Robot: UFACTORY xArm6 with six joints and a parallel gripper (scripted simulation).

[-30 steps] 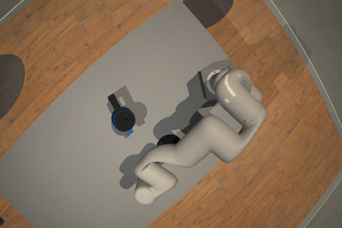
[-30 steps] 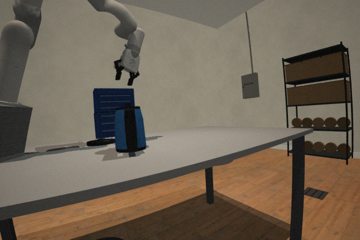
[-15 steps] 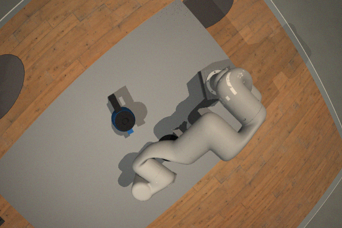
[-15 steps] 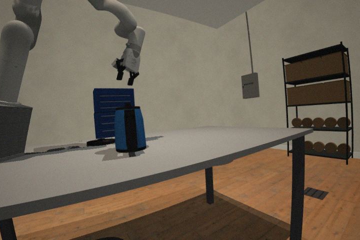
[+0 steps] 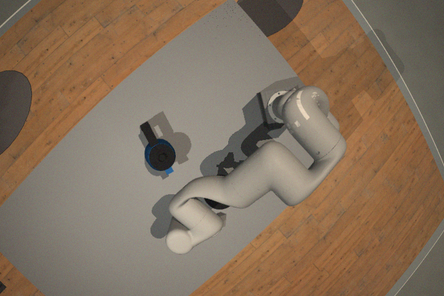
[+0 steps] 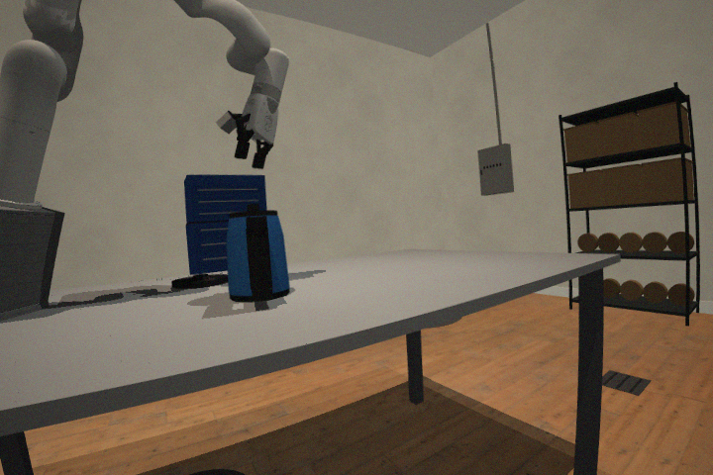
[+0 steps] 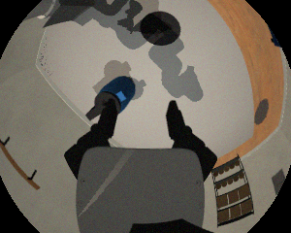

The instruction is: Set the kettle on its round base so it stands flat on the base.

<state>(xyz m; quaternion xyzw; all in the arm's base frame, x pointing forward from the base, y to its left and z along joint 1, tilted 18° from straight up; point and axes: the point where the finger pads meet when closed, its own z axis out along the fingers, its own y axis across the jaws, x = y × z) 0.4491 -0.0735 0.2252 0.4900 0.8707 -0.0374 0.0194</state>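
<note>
Now: hand 220 mm above the blue kettle, 170 mm to the left of it and 90 mm past it. Also, from my hand: round black base (300 mm below, 170 mm to the left, 90 mm behind).
</note>
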